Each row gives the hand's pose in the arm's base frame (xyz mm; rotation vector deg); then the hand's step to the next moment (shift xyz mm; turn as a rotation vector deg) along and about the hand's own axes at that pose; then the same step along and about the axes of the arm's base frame.
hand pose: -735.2 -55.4 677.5 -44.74 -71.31 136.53
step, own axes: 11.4 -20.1 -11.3 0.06 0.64 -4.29
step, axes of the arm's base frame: -1.2 24.5 7.8 2.54 2.43 -2.54
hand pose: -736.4 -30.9 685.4 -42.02 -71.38 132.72
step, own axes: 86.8 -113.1 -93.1 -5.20 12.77 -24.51
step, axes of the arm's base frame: 1.8 167.4 30.9 17.89 5.96 -20.86
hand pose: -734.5 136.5 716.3 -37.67 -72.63 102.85
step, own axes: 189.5 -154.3 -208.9 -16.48 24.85 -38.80
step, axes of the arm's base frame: 114.8 290.1 77.6 31.15 1.70 -37.70
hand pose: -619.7 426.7 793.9 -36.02 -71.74 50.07
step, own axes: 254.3 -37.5 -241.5 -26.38 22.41 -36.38
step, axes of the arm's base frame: 262.6 206.2 113.7 28.57 -8.06 -40.50
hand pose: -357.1 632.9 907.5 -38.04 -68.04 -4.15
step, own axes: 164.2 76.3 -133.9 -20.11 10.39 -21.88
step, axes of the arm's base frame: 206.0 39.8 81.8 14.30 -8.55 -26.71
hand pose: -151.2 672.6 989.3 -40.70 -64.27 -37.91
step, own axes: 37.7 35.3 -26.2 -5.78 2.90 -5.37
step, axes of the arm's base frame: 53.2 -3.4 22.7 3.53 -1.79 -7.41
